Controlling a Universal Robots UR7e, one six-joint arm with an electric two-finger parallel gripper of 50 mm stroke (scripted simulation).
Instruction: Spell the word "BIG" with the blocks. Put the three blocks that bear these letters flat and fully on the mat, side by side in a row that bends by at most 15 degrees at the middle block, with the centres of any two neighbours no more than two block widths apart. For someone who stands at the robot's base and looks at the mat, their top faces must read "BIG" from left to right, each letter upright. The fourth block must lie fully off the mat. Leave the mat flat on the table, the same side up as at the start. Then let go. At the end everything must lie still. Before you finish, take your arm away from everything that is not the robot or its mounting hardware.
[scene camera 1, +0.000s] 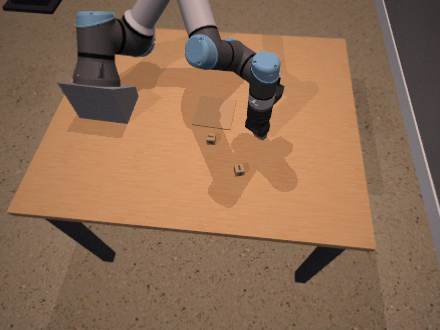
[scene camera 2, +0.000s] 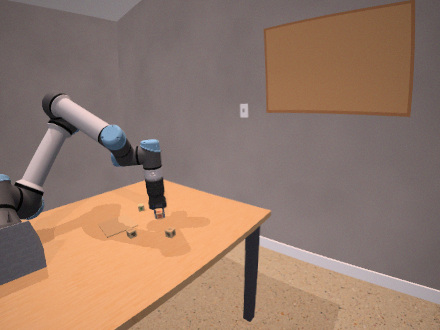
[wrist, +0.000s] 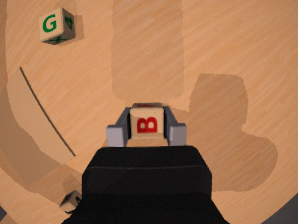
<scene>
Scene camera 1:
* tan mat: 211, 112
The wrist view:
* my gripper: 147, 116
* B block: 147, 119
</scene>
